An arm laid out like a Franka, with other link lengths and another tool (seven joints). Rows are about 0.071 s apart.
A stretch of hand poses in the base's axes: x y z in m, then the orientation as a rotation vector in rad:
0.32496, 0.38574, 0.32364, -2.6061, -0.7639, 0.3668
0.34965, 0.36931, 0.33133, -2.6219, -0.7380, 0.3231
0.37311, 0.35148, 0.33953, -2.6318, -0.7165, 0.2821
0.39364, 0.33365, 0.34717, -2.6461, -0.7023, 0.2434
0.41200, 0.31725, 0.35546, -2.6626, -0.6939, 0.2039
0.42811, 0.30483, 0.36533, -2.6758, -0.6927, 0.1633
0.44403, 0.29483, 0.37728, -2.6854, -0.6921, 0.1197
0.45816, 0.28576, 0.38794, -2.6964, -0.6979, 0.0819
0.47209, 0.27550, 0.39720, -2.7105, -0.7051, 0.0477
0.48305, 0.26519, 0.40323, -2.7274, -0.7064, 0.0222
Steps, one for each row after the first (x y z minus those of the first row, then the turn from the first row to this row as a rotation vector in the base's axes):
0.02469, -0.01643, 0.00769, 0.0018, -0.0275, -0.0263
0.04815, -0.03426, 0.01589, 0.0070, -0.0525, -0.0485
0.06868, -0.05209, 0.02353, 0.0060, -0.0790, -0.0654
0.08704, -0.06849, 0.03182, 0.0019, -0.1079, -0.0784
0.10315, -0.08091, 0.04169, -0.0002, -0.1380, -0.0862
0.11907, -0.09091, 0.05364, 0.0011, -0.1691, -0.0937
0.13320, -0.09998, 0.06430, -0.0015, -0.1981, -0.0959
0.14713, -0.11024, 0.07356, -0.0084, -0.2258, -0.0966
0.15809, -0.12055, 0.07959, -0.0194, -0.2473, -0.1003

